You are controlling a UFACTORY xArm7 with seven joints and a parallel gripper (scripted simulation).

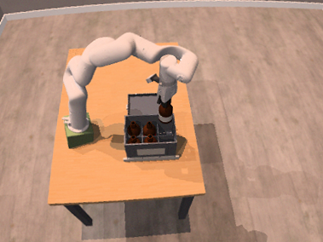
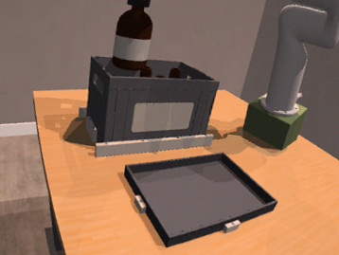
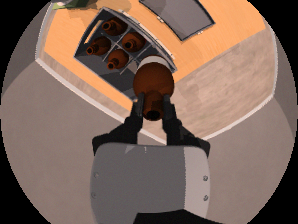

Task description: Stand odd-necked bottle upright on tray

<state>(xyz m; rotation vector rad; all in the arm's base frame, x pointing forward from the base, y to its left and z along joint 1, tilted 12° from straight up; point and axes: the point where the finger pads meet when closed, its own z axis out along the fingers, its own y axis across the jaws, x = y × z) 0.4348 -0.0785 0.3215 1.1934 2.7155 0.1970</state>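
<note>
My gripper is now 7 cm above the glass bottle. Round my hand: crate (9 cm behind, 5 cm to the right, 25 cm below); then dark tray (9 cm behind, 22 cm to the left, 32 cm below).
</note>
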